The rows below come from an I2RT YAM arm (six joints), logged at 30 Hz.
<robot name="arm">
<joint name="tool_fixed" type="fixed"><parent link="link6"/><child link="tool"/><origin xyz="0 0 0" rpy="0 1.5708 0"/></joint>
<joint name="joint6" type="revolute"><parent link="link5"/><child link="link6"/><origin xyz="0.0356 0 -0.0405"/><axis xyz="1 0 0"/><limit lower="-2.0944" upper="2.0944"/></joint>
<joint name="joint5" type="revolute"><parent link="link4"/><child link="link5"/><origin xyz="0.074 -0.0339 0.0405"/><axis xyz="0 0 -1"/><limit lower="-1.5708" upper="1.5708"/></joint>
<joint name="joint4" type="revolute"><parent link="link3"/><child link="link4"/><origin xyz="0.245 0.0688 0.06"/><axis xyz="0 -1 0"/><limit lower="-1.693" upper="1.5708"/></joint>
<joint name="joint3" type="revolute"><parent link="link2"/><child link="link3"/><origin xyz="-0.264 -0.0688 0"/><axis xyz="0 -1 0"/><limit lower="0" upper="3.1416"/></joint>
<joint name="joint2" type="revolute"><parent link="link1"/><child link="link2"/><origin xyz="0.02 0.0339 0.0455"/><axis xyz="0 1 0"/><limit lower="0" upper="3.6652"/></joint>
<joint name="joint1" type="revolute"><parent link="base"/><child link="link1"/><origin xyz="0 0 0.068"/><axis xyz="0 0 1"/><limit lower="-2.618" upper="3.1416"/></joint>
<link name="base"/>
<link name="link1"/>
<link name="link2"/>
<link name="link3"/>
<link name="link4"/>
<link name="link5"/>
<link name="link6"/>
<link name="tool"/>
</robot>
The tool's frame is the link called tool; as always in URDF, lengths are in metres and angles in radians.
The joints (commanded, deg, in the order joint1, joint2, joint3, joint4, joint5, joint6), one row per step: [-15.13 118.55 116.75 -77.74 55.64 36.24]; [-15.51 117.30 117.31 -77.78 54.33 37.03]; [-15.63 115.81 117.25 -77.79 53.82 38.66]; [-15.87 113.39 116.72 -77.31 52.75 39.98]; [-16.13 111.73 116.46 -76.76 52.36 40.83]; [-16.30 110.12 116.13 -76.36 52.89 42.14]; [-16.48 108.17 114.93 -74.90 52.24 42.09]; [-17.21 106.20 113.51 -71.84 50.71 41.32]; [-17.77 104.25 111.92 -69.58 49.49 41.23]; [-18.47 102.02 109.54 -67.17 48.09 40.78]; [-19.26 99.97 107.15 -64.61 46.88 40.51]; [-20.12 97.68 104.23 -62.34 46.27 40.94]
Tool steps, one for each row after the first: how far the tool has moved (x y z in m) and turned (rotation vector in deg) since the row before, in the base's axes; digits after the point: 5 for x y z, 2 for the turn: [-0.00451 -0.00109 0.01039 0.69 -2.69 -0.57]; [-0.00540 0.00082 0.00944 -0.05 -2.83 -0.94]; [-0.00864 0.00113 0.01313 0.26 -3.63 -0.73]; [-0.00612 0.00007 0.00957 -0.22 -2.67 -0.64]; [-0.00641 0.00047 0.00912 -1.00 -2.54 -1.09]; [-0.00617 0.00083 0.00705 -0.04 -2.25 0.08]; [-0.00507 -0.00280 0.00670 0.29 -3.23 0.32]; [-0.00599 -0.00138 0.00531 0.25 -2.75 0.04]; [-0.00730 -0.00167 0.00303 0.43 -2.16 0.24]; [-0.00669 -0.00238 0.00192 0.23 -2.22 0.00]; [-0.00859 -0.00224 0.00034 -0.03 -2.06 -0.77]
